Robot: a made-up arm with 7 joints.
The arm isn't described. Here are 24 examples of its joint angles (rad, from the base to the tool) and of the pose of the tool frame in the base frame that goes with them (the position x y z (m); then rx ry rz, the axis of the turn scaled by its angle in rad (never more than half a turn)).
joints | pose
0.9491 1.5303 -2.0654 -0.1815 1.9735 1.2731 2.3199 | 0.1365 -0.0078 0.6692 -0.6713 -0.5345 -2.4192
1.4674 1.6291 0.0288 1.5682 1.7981 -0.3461 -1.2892 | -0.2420 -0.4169 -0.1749 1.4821 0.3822 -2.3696
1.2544 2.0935 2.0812 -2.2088 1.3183 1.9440 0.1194 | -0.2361 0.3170 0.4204 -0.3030 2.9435 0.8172
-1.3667 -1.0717 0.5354 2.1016 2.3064 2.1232 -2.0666 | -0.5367 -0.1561 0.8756 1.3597 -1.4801 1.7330
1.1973 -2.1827 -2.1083 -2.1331 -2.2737 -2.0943 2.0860 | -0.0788 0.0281 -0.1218 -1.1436 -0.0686 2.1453
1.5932 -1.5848 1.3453 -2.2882 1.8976 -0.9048 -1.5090 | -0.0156 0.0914 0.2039 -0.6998 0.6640 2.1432
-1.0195 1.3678 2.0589 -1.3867 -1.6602 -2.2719 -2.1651 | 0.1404 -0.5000 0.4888 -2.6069 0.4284 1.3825
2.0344 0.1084 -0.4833 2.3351 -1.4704 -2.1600 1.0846 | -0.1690 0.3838 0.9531 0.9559 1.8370 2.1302
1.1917 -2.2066 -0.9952 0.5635 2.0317 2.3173 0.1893 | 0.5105 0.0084 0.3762 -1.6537 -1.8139 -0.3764
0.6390 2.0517 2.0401 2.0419 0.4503 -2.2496 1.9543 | 0.0520 0.2166 0.2187 1.3998 1.1746 1.9768
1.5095 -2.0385 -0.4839 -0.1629 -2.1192 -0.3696 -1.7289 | 0.2882 -0.3126 -0.0247 -1.6741 -0.1790 0.5472
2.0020 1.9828 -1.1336 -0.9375 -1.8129 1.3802 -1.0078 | 0.0928 0.1014 0.4211 0.3610 1.2336 -0.5180
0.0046 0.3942 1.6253 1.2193 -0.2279 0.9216 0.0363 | -0.2064 -0.7758 0.7886 1.8865 -0.4179 -1.7288
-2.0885 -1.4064 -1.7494 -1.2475 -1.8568 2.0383 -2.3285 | -0.1470 -0.3547 0.3678 -0.7901 -0.7961 -2.3089
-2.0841 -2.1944 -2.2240 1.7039 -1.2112 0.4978 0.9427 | -0.2942 -0.3828 0.9096 -0.4679 -0.8340 -2.4419
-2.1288 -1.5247 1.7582 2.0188 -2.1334 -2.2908 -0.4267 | -0.0046 -0.2806 0.8386 -0.1961 -0.2637 -1.5088
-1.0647 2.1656 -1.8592 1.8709 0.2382 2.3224 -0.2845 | 0.1187 0.1864 -0.2850 -1.0984 0.1625 -0.8608
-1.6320 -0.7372 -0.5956 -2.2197 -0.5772 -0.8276 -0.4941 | -0.4241 -0.2073 0.7970 1.0394 -0.6763 -1.0758
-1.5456 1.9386 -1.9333 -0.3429 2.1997 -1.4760 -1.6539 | -0.2924 -0.2555 0.6072 0.8679 0.4367 2.7680
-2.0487 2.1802 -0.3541 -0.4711 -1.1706 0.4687 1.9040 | 0.2607 0.5143 0.5237 1.7287 1.3154 1.0300
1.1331 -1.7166 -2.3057 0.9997 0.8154 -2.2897 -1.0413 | 0.2145 0.3537 0.6040 -1.7672 -2.3203 0.1641
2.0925 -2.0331 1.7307 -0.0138 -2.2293 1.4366 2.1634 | 0.4219 -0.3636 -0.1922 -2.0977 1.2606 1.2352
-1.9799 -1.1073 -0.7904 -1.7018 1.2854 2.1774 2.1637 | -0.8292 -0.0453 0.4289 0.4881 -1.7337 0.6846
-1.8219 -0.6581 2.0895 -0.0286 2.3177 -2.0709 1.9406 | -0.1467 -0.2012 1.0712 1.0311 0.8967 0.9712
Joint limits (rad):
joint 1: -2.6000..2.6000
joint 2: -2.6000..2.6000
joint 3: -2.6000..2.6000
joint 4: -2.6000..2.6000
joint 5: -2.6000..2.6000
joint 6: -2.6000..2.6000
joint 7: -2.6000..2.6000
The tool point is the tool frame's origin. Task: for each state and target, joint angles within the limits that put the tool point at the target. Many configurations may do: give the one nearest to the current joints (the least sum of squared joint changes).
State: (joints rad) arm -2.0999 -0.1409 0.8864 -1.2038 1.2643 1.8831 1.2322
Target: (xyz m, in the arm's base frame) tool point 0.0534 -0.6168 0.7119
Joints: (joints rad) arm -2.4106 -0.3342 1.1903 -1.3585 1.1697 1.7610 1.3642
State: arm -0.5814 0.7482 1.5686 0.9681 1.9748 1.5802 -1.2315
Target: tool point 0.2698 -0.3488 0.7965
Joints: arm -1.1538 0.5142 1.0216 0.8713 2.3782 1.4521 -1.0468
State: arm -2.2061 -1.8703 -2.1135 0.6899 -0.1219 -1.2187 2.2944
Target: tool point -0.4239 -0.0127 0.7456
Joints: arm -1.9948 -1.7920 -1.8165 0.9626 -0.3595 -1.9635 2.2345
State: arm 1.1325 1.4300 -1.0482 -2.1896 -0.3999 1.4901 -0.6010
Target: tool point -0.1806 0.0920 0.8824
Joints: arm 1.1989 1.2808 -0.9934 -2.0653 -0.5057 1.5440 -0.6629
